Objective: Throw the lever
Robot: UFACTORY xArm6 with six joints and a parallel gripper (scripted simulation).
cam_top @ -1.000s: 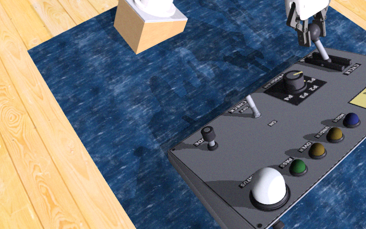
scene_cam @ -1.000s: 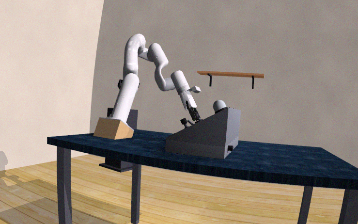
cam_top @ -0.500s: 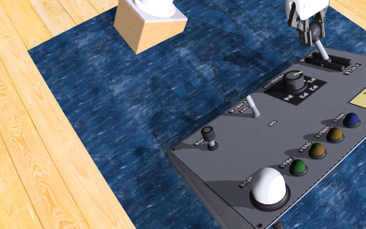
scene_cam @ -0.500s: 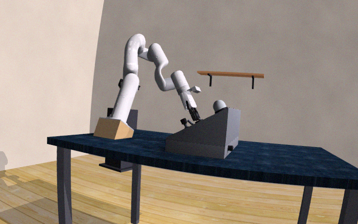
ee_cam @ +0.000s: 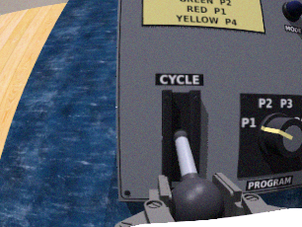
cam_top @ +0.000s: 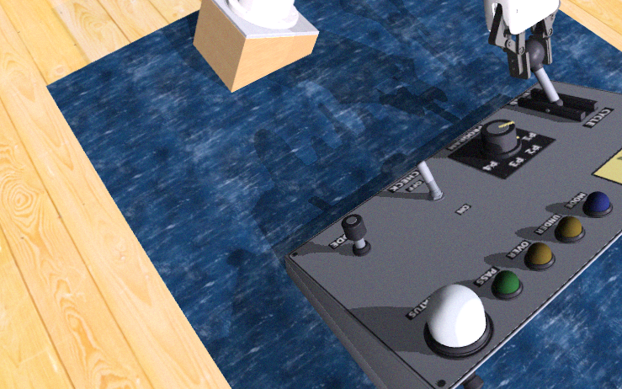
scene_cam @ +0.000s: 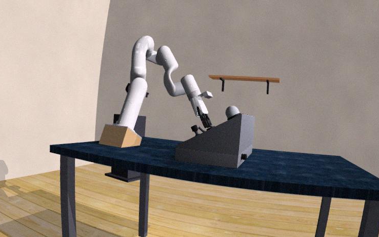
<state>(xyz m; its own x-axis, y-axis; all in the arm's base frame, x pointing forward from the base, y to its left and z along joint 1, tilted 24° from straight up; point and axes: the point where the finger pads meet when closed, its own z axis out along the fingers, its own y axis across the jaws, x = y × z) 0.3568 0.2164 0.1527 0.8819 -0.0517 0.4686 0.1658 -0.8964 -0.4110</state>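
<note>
Now: hand 30 mm short of the lever, 20 mm above it and 10 mm to the right of it. Also, from my hand: grey sloped console (160 mm to the right, 120 mm ahead, 50 mm below); program dial (100 mm to the right, 80 mm ahead, 20 mm below); check toggle (230 mm to the right, 90 mm ahead, 30 mm below).
</note>
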